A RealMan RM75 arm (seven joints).
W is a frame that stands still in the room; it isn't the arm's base.
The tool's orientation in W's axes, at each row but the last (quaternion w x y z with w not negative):
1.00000 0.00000 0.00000 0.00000
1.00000 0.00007 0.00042 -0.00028
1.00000 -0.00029 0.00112 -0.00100
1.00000 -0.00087 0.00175 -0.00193
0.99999 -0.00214 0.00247 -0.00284
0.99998 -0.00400 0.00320 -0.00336
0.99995 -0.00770 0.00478 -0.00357
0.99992 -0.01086 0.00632 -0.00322
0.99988 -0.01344 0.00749 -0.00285
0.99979 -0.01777 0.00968 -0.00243
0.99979 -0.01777 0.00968 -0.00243
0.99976 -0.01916 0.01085 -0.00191
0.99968 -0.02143 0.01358 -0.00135
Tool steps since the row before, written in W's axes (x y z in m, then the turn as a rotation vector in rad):
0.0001 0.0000 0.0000 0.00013 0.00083 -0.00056
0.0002 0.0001 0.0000 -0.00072 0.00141 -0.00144
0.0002 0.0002 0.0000 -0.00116 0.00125 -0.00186
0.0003 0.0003 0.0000 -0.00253 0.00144 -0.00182
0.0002 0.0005 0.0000 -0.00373 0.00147 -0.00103
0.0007 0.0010 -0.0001 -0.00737 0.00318 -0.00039
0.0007 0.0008 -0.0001 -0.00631 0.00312 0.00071
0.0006 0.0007 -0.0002 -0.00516 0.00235 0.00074
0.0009 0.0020 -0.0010 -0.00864 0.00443 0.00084
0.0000 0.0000 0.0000 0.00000 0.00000 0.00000
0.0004 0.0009 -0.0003 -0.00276 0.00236 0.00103
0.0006 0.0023 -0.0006 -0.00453 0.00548 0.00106
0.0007 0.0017 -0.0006 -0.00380 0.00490 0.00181
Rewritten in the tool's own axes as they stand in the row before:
0.0001 0.0000 0.0000 0.00013 0.00083 -0.00056
0.0002 0.0001 0.0000 -0.00072 0.00141 -0.00144
0.0002 0.0002 0.0000 -0.00116 0.00125 -0.00186
0.0003 0.0003 0.0000 -0.00253 0.00143 -0.00183
0.0002 0.0005 0.0000 -0.00373 0.00145 -0.00104
0.0007 0.0010 -0.0001 -0.00739 0.00313 -0.00041
0.0007 0.0008 -0.0001 -0.00634 0.00306 0.00070
0.0006 0.0007 -0.0002 -0.00518 0.00230 0.00073
0.0009 0.0020 -0.0009 -0.00868 0.00436 0.00083
0.0000 0.0000 0.0000 0.00000 0.00000 0.00000
0.0004 0.0009 -0.0003 -0.00279 0.00231 0.00106
0.0006 0.0023 -0.0005 -0.00458 0.00542 0.00117
0.0007 0.0017 -0.0005 -0.00386 0.00481 0.00191

